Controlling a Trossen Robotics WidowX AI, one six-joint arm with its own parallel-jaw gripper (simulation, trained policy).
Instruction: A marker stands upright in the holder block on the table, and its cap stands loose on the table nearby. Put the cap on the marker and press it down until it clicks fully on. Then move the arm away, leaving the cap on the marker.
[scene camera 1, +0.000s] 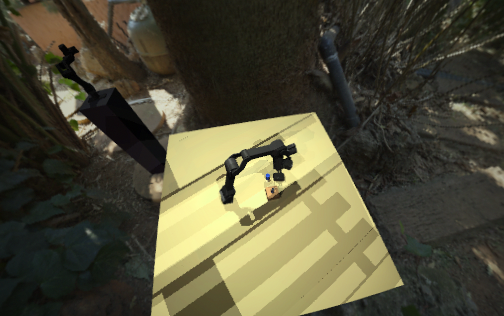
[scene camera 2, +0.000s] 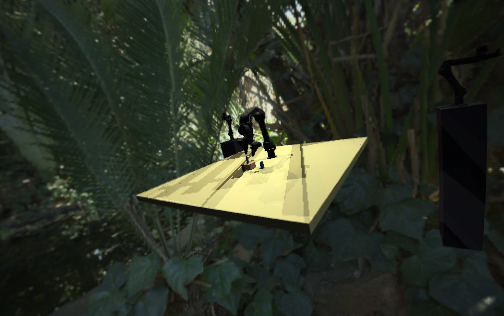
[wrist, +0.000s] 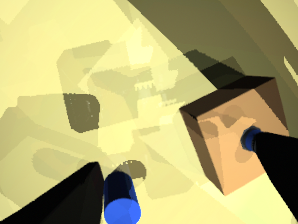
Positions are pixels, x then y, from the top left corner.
My gripper (wrist: 179, 158) is 0.10 m from the lens. A brown holder block (wrist: 235, 88) is 0.20 m from the lens.
